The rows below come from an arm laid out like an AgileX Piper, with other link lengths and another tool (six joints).
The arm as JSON. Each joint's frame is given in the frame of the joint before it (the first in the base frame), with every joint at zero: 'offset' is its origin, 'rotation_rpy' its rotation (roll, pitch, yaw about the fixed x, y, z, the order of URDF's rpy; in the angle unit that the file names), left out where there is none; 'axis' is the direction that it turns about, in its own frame. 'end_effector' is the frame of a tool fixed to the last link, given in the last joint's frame.
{
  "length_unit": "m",
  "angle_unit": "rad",
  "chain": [
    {
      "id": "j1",
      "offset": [
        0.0,
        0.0,
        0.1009
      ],
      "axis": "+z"
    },
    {
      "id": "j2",
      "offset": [
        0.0,
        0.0,
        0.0
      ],
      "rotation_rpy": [
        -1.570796,
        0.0,
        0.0
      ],
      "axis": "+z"
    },
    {
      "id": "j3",
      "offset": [
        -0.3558,
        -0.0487,
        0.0
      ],
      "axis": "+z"
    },
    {
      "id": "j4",
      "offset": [
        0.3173,
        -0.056,
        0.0
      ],
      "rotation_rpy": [
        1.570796,
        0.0,
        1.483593
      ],
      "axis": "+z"
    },
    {
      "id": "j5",
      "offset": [
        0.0,
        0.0,
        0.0
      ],
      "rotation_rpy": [
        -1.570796,
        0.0,
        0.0
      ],
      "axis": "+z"
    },
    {
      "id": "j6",
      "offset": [
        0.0,
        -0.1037,
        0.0
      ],
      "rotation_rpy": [
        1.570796,
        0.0,
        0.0
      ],
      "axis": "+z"
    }
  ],
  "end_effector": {
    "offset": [
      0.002,
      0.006,
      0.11
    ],
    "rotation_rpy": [
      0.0,
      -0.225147,
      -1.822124
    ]
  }
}
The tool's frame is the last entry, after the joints.
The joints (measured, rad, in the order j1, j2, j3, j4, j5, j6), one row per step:
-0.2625, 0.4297, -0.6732, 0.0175, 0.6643, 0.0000
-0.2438, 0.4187, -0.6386, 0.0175, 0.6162, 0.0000
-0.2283, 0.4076, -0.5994, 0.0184, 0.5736, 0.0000
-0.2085, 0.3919, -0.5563, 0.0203, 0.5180, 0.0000
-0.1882, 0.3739, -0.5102, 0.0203, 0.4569, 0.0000
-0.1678, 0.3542, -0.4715, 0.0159, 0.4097, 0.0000
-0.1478, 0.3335, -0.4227, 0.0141, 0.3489, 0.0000
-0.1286, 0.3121, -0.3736, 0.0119, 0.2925, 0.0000
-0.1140, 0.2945, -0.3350, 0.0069, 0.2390, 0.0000
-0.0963, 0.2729, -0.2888, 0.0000, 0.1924, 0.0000
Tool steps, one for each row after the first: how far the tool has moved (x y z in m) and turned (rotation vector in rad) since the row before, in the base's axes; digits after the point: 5 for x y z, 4 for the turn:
0.00325, 0.00275, -0.00538, -0.0059, -0.0238, 0.0179
0.00275, 0.00244, -0.00885, -0.0023, -0.0143, 0.0150
0.00255, 0.00348, -0.00734, -0.0040, -0.0280, 0.0193
0.00206, 0.00349, -0.00738, -0.0062, -0.0324, 0.0191
0.00027, 0.00353, -0.00622, -0.0090, -0.0270, 0.0186
0.00087, 0.00360, -0.00846, -0.0067, -0.0320, 0.0188
0.00019, 0.00356, -0.00951, -0.0060, -0.0281, 0.0181
-0.00001, 0.00256, -0.00547, -0.0088, -0.0317, 0.0134
-0.00081, 0.00328, -0.01022, -0.0091, -0.0212, 0.0167

